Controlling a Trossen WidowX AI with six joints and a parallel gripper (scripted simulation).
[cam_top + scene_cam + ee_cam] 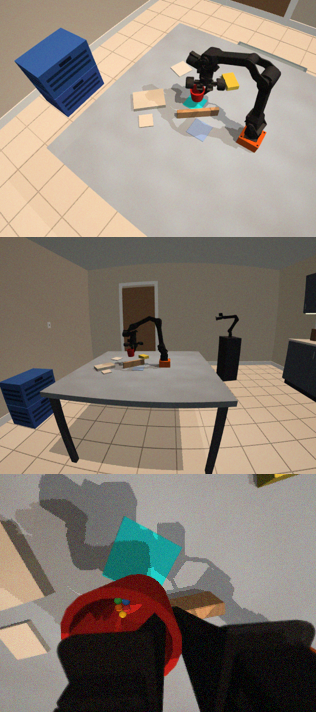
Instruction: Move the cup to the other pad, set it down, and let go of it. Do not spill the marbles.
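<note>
My gripper tip is 40 mm short of the cyan pad, 20 mm to the left of it and 130 mm above it. Also, from my gripper tip: wooden bar: 60 mm to the left, 100 mm below; then red cup: 30 mm ahead, 10 mm to the left; then pale blue pad: 50 mm behind, 130 mm to the left, 130 mm below.
</note>
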